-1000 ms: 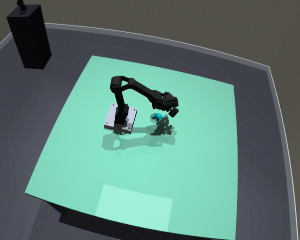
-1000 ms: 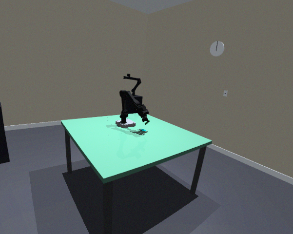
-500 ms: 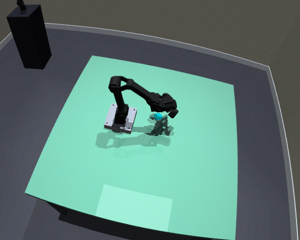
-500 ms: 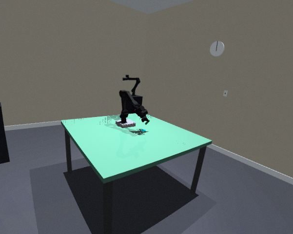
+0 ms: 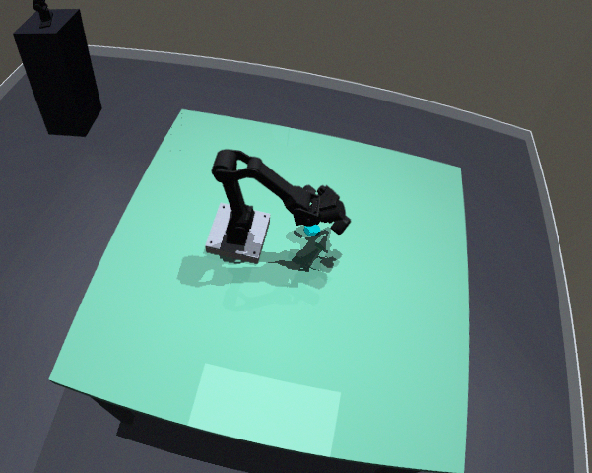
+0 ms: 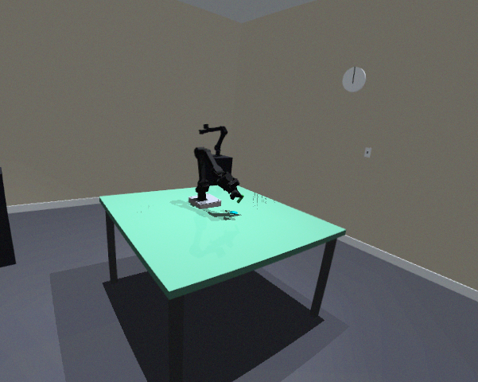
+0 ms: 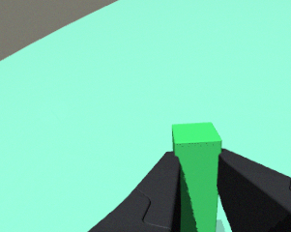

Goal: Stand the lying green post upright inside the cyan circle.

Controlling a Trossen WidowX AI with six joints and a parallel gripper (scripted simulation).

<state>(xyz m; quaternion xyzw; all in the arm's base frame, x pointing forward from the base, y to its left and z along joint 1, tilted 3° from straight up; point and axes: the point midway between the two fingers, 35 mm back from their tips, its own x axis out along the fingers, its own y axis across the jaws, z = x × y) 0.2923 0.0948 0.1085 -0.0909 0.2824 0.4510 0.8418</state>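
The cyan circle lies 5 cm behind my gripper tip, 2 cm to the right of it and 13 cm below it. The rest, counted from my gripper tip: green post: 1 cm behind, 1 cm to the right, 2 cm below.
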